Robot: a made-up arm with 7 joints. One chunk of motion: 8 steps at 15 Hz.
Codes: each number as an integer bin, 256 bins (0 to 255) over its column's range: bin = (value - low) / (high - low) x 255, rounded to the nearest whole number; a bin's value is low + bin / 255 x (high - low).
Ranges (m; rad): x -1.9..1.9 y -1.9..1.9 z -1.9..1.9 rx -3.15..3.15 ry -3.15..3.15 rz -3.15..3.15
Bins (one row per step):
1: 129 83 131 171 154 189
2: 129 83 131 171 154 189
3: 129 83 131 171 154 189
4: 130 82 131 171 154 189
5: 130 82 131 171 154 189
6: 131 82 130 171 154 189
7: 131 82 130 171 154 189
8: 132 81 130 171 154 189
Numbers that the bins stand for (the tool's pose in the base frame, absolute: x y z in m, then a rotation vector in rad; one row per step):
1: 0.0224 -0.6631 0.0522 1.0747 0.6547 1.5194
2: 0.0224 -0.6631 0.0522 1.0747 0.6547 1.5194
3: 0.0224 -0.6631 0.0522 1.0747 0.6547 1.5194
4: 0.0373 -0.6780 0.0522 1.0747 0.6547 1.5194
5: 0.0373 -0.6780 0.0522 1.0747 0.6547 1.5194
6: 0.0522 -0.6780 0.0373 1.0747 0.6547 1.5194
7: 0.0522 -0.6780 0.0373 1.0747 0.6547 1.5194
8: 0.0671 -0.6929 0.0373 1.0747 0.6547 1.5194

